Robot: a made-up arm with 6 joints.
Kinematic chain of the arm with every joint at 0, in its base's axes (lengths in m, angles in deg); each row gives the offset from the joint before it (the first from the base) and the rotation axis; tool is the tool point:
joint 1: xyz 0 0 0.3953 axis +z
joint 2: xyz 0.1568 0 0 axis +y
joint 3: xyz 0 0 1.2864 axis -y
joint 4: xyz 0 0 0.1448 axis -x
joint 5: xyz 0.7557 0 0 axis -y
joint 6: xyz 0.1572 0 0 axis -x
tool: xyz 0 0 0
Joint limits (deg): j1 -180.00..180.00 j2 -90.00..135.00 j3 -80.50..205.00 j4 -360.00..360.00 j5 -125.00..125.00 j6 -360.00..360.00
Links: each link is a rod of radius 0.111 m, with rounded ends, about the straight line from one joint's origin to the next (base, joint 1, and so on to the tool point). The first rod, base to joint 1, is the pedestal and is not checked.
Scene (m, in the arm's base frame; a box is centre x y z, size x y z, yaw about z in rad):
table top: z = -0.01
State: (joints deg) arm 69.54 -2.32 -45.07 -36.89 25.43 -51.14
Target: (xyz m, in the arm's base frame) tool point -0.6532 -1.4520 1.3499
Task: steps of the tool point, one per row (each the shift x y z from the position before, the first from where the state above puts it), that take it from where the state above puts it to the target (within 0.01 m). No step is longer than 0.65 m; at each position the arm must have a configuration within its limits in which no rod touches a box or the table.
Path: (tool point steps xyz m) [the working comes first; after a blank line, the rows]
Joints at the target: 64.14 -82.29 25.27 -32.86 32.34 -51.14
Straight joint move there: clear.

1: -0.0495 -0.1680 0.3362
2: -0.1138 -0.3107 0.2844
3: -0.1749 -0.4270 0.1624
4: -0.2192 -0.4904 -0.0143
5: -0.2345 -0.4832 -0.2185
6: -0.2134 -0.4007 -0.4175

